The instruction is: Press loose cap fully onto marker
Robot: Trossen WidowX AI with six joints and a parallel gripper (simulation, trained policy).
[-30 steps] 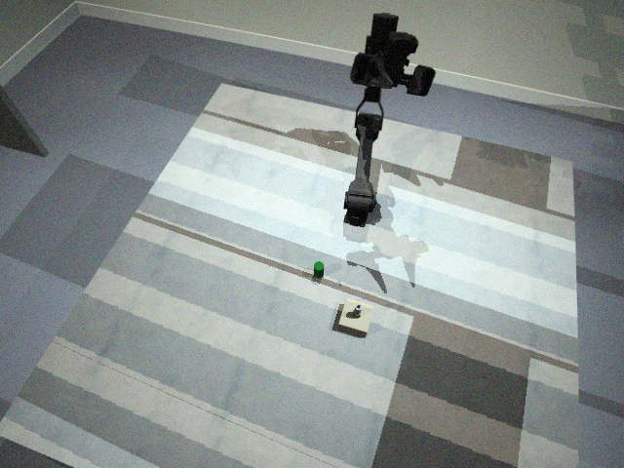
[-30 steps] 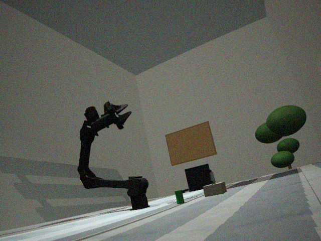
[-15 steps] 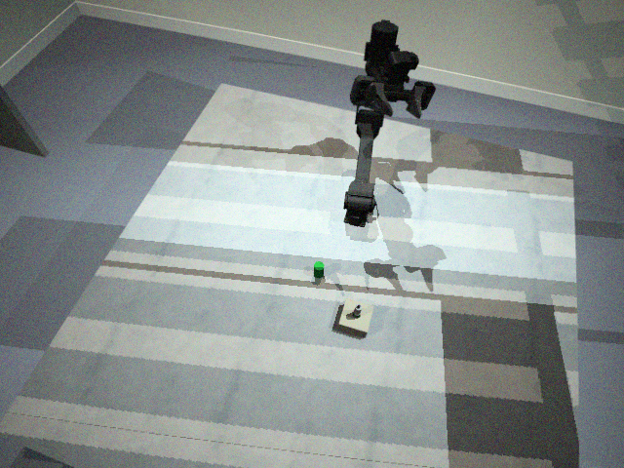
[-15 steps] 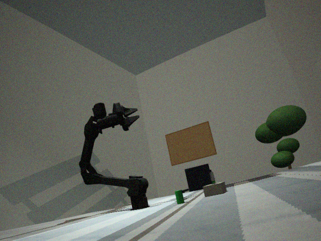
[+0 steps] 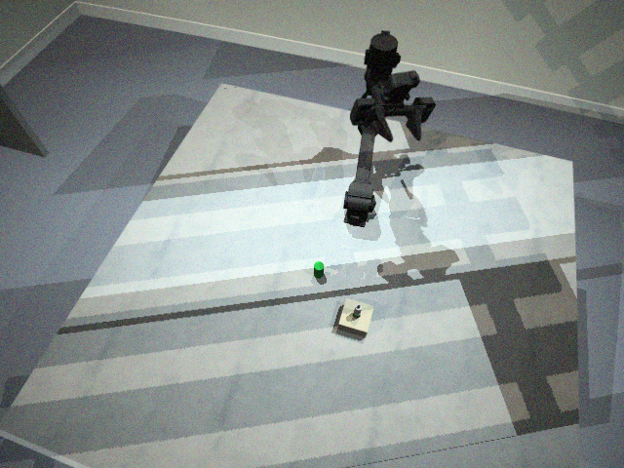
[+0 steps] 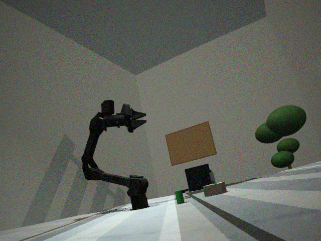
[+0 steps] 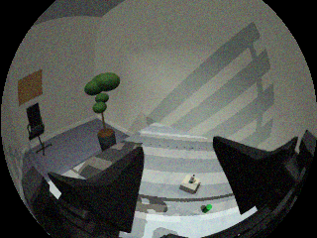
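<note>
Now: the green cap 15 cm ahead of my gripper tip, 14 cm to the right of it and 39 cm below it. From my gripper tip the other things lie so: beige holder block: 25 cm ahead, 1 cm to the right, 39 cm below.
</note>
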